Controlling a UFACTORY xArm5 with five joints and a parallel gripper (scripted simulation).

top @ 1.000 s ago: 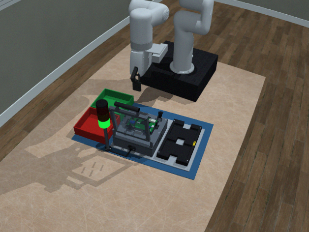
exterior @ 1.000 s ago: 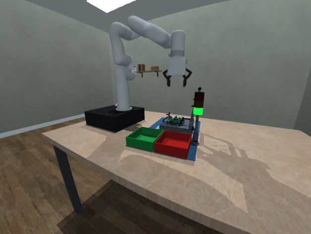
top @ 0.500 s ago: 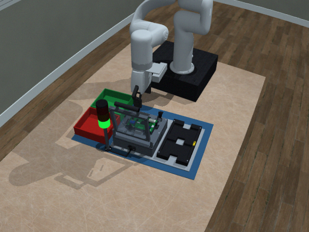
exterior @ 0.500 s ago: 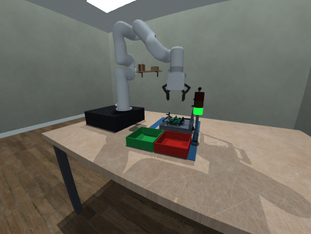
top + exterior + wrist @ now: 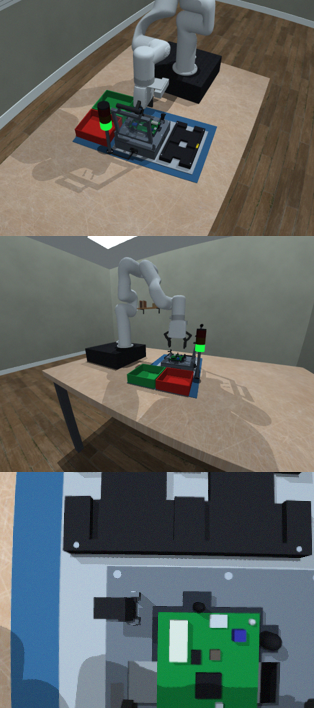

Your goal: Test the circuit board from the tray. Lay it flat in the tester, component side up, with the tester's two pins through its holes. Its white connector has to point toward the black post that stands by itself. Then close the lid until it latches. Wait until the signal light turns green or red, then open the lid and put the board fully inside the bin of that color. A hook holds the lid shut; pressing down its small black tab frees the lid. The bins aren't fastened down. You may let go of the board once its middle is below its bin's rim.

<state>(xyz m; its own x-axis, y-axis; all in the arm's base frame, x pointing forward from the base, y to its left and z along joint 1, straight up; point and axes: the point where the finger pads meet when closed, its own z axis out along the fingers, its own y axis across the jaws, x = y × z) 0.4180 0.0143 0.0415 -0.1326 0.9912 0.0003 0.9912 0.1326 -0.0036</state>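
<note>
Right now my hand is 70 mm above the green circuit board. The rest, counted from my hand: lid 120 mm ahead, 20 mm to the left, 40 mm above; red bin 70 mm ahead, 190 mm to the right, 130 mm below; black latch 70 mm behind, 50 mm to the left, 50 mm below.
</note>
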